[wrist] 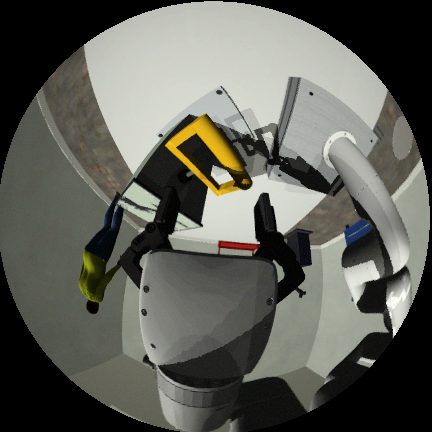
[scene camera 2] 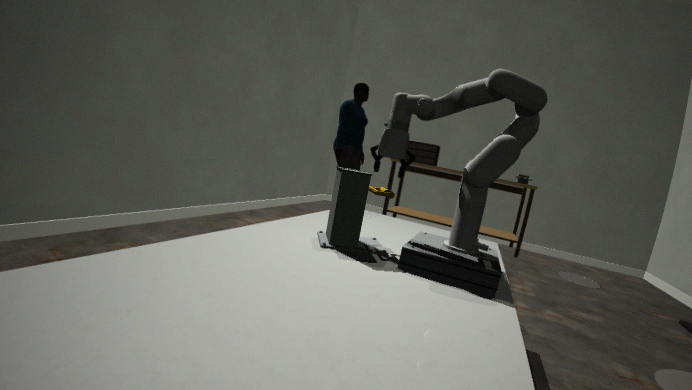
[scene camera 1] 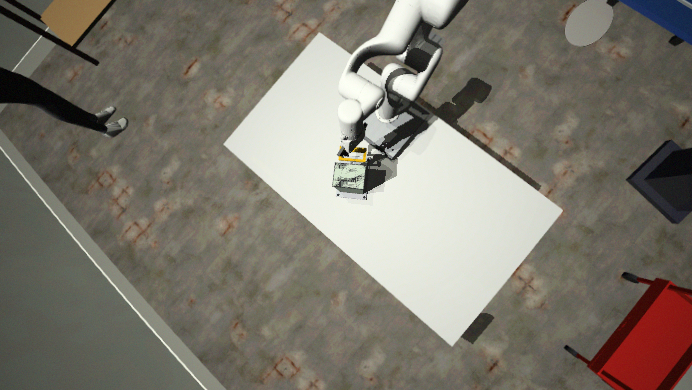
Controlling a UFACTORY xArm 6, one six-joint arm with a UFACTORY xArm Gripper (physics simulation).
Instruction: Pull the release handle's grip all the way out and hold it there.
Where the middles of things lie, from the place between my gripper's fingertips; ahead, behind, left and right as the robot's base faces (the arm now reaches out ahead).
My gripper is now 70 mm short of the base plate (wrist: 216,103), 60 mm to the right of it and 270 mm above it.
